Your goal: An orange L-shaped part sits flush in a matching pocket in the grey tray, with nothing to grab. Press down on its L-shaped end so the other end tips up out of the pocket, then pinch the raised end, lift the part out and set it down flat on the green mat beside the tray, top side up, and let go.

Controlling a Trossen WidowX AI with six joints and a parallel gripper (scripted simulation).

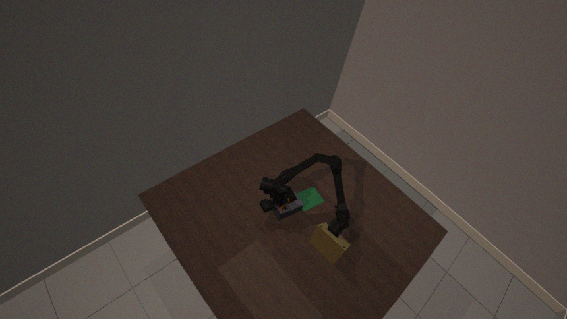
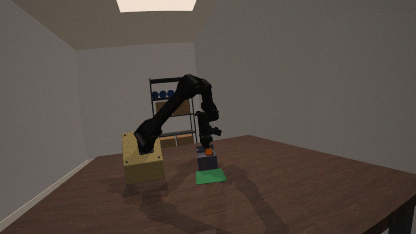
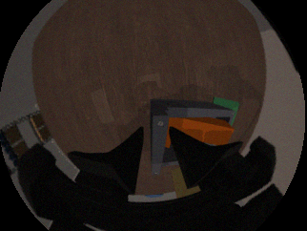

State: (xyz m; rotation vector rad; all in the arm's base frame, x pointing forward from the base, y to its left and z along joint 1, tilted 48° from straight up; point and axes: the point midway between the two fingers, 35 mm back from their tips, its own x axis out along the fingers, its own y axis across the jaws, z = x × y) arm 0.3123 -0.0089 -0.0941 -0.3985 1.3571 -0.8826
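Right now my gripper tip is 4 cm to the left of the orange L-shaped part, 3 cm past it and 1 cm above it. Round my gripper tip: green mat (21 cm to the right, 8 cm behind, 7 cm below).
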